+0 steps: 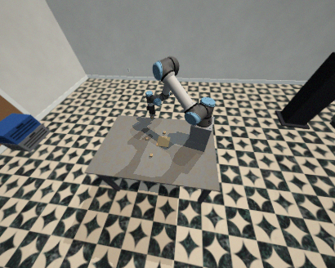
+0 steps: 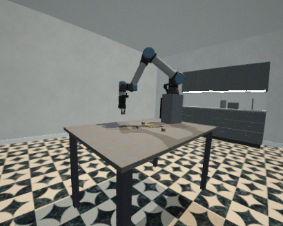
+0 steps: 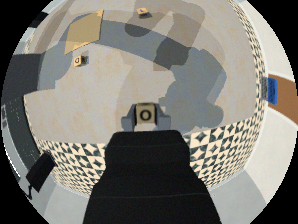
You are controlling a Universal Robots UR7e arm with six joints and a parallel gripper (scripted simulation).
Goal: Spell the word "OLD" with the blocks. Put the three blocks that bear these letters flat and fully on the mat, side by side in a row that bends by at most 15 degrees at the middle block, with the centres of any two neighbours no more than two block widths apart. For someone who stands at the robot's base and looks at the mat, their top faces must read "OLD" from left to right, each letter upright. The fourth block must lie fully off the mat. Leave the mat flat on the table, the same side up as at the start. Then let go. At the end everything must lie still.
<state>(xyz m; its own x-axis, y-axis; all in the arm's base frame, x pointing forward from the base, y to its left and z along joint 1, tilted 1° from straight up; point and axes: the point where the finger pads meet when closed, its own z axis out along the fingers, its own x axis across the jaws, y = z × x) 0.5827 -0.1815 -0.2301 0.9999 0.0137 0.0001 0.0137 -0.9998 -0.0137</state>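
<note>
Now: hand 200 mm past the tan mat, 240 mm to the right of it and 120 mm above it.
</note>
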